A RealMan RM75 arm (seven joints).
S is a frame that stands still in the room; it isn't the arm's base.
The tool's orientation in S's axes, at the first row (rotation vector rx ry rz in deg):
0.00 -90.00 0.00
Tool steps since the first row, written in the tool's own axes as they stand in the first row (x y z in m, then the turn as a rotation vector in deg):
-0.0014 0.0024 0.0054 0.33 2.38 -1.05
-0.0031 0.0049 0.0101 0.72 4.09 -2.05
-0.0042 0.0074 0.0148 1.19 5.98 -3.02
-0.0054 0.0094 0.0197 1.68 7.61 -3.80
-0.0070 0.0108 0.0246 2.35 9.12 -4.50
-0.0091 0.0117 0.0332 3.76 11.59 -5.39
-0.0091 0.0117 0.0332 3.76 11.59 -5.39
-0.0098 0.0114 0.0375 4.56 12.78 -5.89
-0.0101 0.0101 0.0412 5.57 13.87 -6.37
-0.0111 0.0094 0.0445 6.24 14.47 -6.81
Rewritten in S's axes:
-0.0054 0.0024 -0.0014 1.05 2.38 0.33
-0.0101 0.0049 -0.0031 2.05 4.09 0.72
-0.0148 0.0074 -0.0042 3.02 5.98 1.19
-0.0197 0.0094 -0.0054 3.80 7.61 1.68
-0.0246 0.0108 -0.0070 4.50 9.12 2.35
-0.0332 0.0117 -0.0091 5.39 11.59 3.76
-0.0332 0.0117 -0.0091 5.39 11.59 3.76
-0.0375 0.0114 -0.0098 5.89 12.78 4.56
-0.0412 0.0101 -0.0101 6.37 13.87 5.57
-0.0445 0.0094 -0.0111 6.81 14.47 6.24

